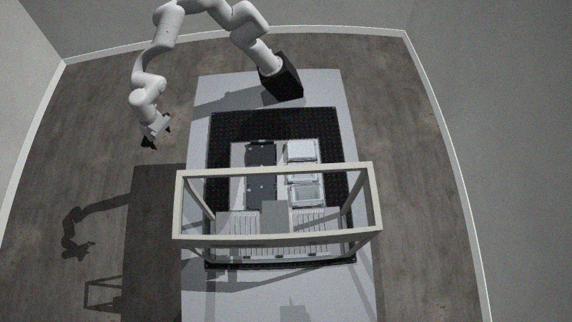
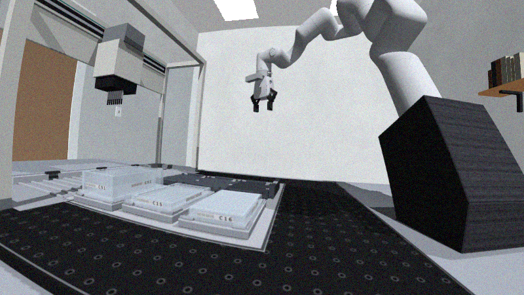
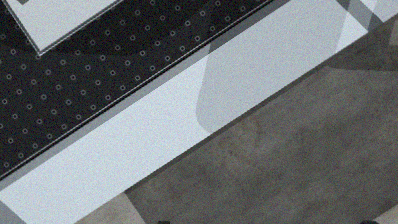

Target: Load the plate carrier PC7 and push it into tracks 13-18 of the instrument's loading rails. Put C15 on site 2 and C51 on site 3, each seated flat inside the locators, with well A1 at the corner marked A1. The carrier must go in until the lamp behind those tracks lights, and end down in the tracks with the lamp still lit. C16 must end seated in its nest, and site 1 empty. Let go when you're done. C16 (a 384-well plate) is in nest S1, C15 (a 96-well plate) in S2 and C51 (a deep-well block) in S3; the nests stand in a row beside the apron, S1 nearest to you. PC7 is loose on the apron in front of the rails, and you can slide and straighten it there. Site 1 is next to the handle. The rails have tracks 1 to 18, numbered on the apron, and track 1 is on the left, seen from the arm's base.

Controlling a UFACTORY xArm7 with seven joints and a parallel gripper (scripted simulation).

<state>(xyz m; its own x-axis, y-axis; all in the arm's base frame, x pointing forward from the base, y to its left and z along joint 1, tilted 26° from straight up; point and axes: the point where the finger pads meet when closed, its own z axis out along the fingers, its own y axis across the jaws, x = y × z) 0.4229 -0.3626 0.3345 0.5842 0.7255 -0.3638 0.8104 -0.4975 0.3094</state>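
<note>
Right now my hand is 580 mm to the right of the deep-well block C51, 270 mm above it and 180 mm short of it. The rest, counted from my hand: nest S2: 570 mm to the left, 300 mm below, 60 mm ahead; then pipetting head: 440 mm to the left, 400 mm ahead, 50 mm above; then dark carrier PC7: 390 mm to the left, 290 mm below, 60 mm ahead.
</note>
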